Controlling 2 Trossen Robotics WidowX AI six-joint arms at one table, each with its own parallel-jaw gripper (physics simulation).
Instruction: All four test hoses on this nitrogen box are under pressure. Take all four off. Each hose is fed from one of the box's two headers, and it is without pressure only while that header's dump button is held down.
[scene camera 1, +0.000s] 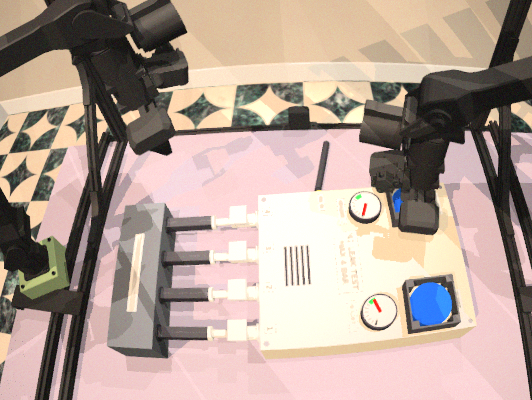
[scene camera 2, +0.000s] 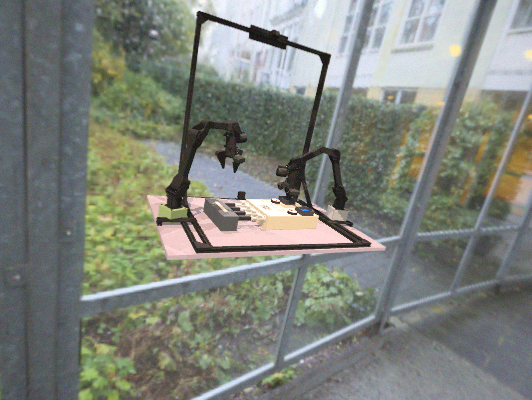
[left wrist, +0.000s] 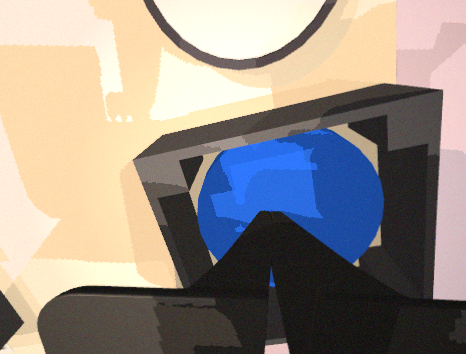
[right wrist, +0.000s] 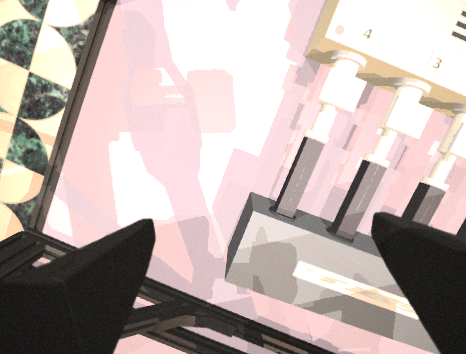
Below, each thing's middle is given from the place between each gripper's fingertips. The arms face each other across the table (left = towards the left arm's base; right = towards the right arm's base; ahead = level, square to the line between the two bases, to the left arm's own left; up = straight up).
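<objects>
I see the grey manifold block (scene camera 1: 136, 311), and it is 8 cm to the right of my right hand, 17 cm ahead of it and 20 cm below it.
My left hand is 480 mm to the left of the grey manifold block, 110 mm short of it and 50 mm above it.
</objects>
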